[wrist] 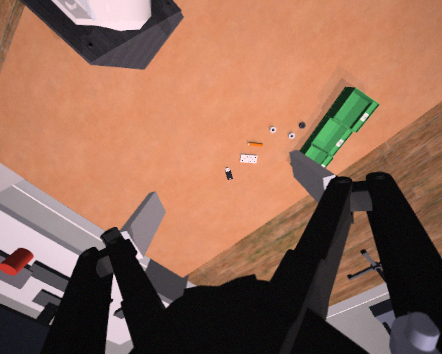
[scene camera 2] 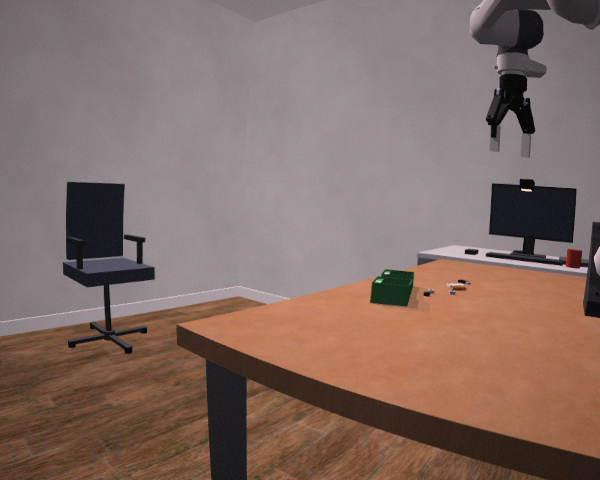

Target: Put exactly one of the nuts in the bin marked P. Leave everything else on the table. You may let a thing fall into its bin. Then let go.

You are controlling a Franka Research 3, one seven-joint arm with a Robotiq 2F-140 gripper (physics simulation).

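Note:
Two light nuts (scene camera 2: 430, 290) (wrist: 273, 129) (wrist: 291, 135) and a dark nut (scene camera 2: 426, 293) (wrist: 302, 125) lie apart on the table (scene camera 2: 320, 340) (wrist: 200, 65), beside a row of green bins. In the wrist view the row shows a far bin (wrist: 356, 107), a middle bin (wrist: 331, 135) and a near bin (wrist: 315, 153), partly behind a finger. Their white labels are too small to read, so I cannot tell which is P. My gripper (scene camera 2: 509, 153) (wrist: 223, 184) is open and empty, high above the table.
An orange stick-like piece (scene camera 2: 458, 288) (wrist: 255, 144), a white domino (wrist: 249, 158) and a black USB stick (scene camera 2: 463, 281) (wrist: 229, 174) lie near the nuts. The dark robot base (wrist: 135, 47) stands on the table. A monitor (scene camera 2: 531, 212) and red cup (scene camera 2: 573, 258) (wrist: 16, 261) stand on a desk behind.

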